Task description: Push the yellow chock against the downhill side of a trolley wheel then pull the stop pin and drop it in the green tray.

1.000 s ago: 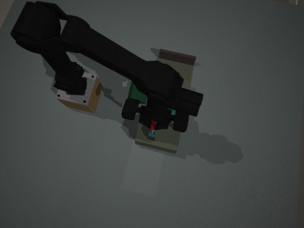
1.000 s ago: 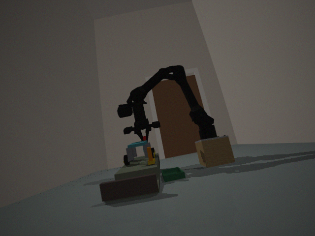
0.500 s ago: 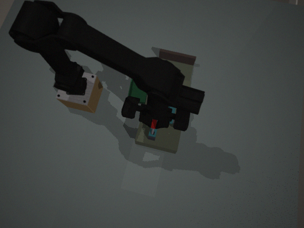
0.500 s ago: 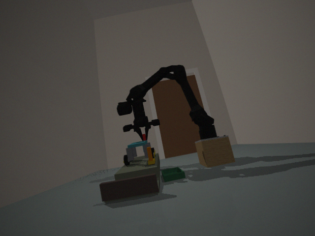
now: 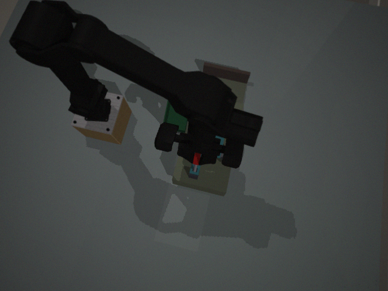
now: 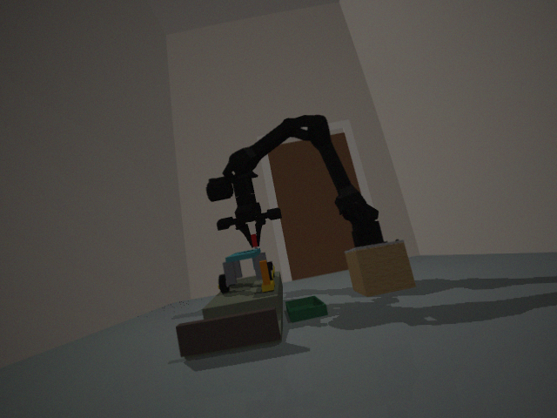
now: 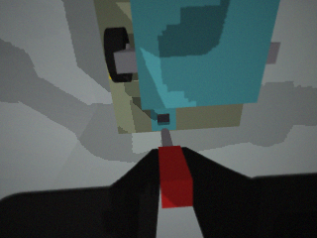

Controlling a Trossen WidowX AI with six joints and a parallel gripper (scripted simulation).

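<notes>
The green tray is 19 cm to the left of my gripper tip, 18 cm below it and 7 cm behind it. The rest, counted from my gripper tip: olive ramp: 12 cm below, 9 cm to the left, 4 cm ahead; then red-headed stop pin: right at my gripper tip; then blue trolley: 8 cm to the left, 6 cm below, 3 cm ahead.
</notes>
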